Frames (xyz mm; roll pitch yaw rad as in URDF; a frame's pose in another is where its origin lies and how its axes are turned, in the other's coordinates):
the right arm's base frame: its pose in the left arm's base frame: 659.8 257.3 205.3 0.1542 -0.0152 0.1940
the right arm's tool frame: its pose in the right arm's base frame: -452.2 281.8 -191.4 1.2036 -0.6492 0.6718
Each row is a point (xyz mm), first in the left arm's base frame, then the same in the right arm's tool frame.
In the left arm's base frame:
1: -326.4 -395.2 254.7
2: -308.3 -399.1 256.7
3: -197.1 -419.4 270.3
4: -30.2 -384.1 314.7
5: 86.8 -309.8 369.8
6: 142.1 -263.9 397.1
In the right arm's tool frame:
1: -557.5 718.4 450.1
2: -548.7 709.7 463.9
3: -491.3 655.9 546.2
4: -355.4 571.8 620.7
5: -218.6 514.6 636.8
6: -147.6 485.1 635.9

